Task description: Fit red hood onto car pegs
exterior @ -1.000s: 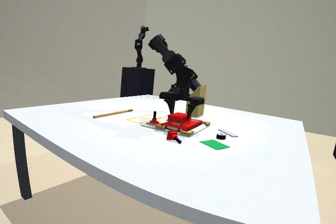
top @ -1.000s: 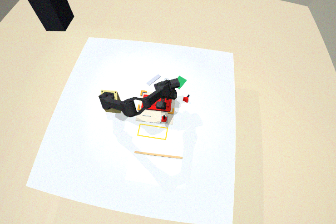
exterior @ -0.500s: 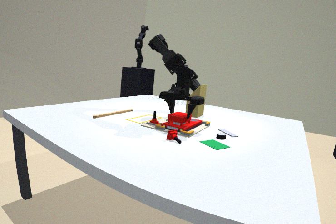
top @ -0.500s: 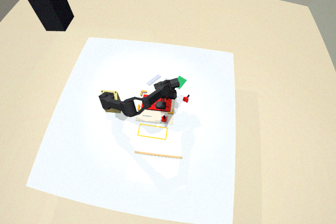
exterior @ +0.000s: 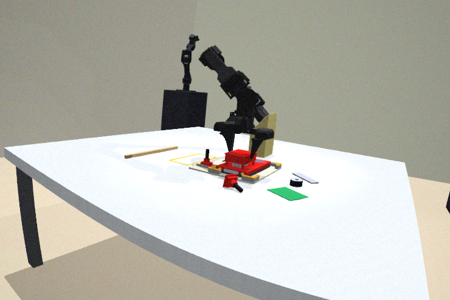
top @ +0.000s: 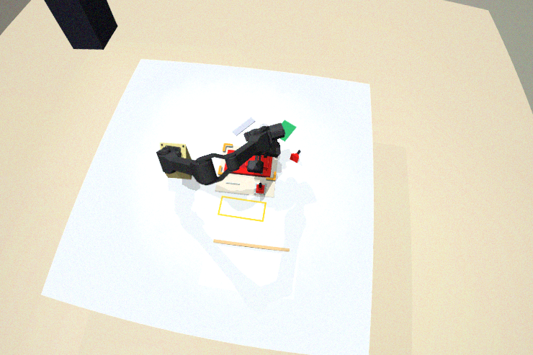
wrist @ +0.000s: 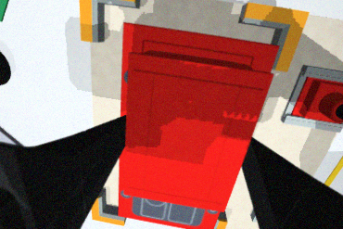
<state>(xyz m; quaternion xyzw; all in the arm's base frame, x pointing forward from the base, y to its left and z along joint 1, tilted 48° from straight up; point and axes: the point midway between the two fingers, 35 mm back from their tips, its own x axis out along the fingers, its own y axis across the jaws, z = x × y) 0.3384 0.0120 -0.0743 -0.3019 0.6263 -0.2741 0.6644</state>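
Now: gripper tip right at the red hood. The rest, counted from my gripper tip: grey strip: 9 cm behind, 20 cm to the left, 5 cm below; grey engine block: 1 cm to the left, 3 cm below; jig: 4 cm behind, 1 cm to the right, 4 cm below.
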